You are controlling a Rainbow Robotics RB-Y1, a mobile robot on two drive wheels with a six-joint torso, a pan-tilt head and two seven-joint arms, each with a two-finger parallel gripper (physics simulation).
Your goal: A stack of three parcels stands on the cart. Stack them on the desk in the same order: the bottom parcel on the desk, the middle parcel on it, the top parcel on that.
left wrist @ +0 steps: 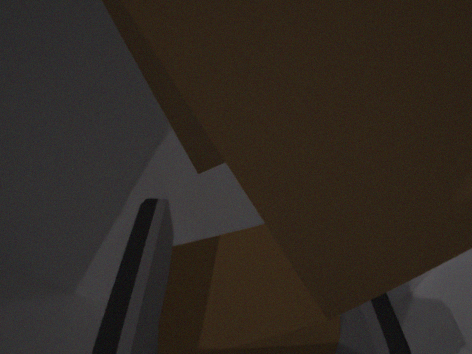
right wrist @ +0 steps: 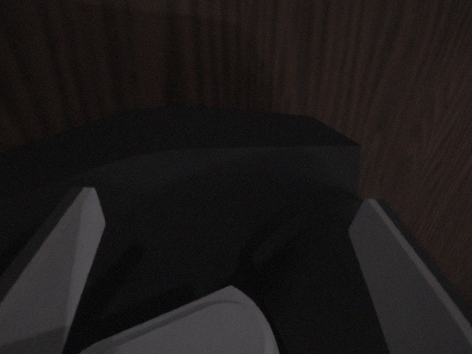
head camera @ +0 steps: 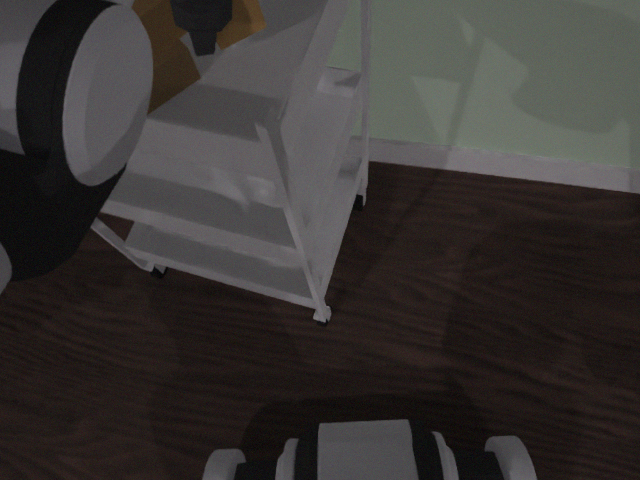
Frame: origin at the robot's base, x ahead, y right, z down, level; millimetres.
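Where they show: left gripper, between the fingertips: (left wrist: pixel 244 217) (head camera: pixel 199 31); right gripper, between the fingertips: (right wrist: pixel 233 210).
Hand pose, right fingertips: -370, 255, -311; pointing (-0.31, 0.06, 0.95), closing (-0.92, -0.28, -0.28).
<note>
Things, the pixels of their top centre, and the offset from my right fingertips, as dx, dy, dz. "pt": a spot on its surface instead. Level surfaces: height alone.
- orange-brown parcel, a spot on its surface: (left wrist: pixel 260 280) pt +903, -398, -427
- further parcel, a spot on its surface: (left wrist: pixel 200 152) pt +878, -427, -402
- Dark wooden floor, height of its surface: dz +310
My left gripper (head camera: pixel 202 42) (left wrist: pixel 244 217) is shut on an orange-brown parcel (head camera: pixel 242 25) (left wrist: pixel 260 280). It holds it over the white cart (head camera: pixel 180 201) (left wrist: pixel 65 110). In the left wrist view, another parcel (left wrist: pixel 340 125) looms large, nearer the camera, and covers part of the held parcel and of one finger. A further parcel (left wrist: pixel 200 152) shows as a darker strip beside and below it. In the head view, brown parcel surfaces (head camera: pixel 168 72) show at the upper left, partly behind my left arm. My right gripper (right wrist: pixel 233 210) is open and empty. The desk does not show.
The cart's lower shelves, posts and wheels show below the parcels. A pale green wall (head camera: pixel 516 77) with a light skirting board (head camera: pixel 496 162) stands behind it. Dark wooden floor (head camera: pixel 439 258) (right wrist: pixel 250 55) lies in front. My dark base (right wrist: pixel 190 200) lies beneath the right gripper.
</note>
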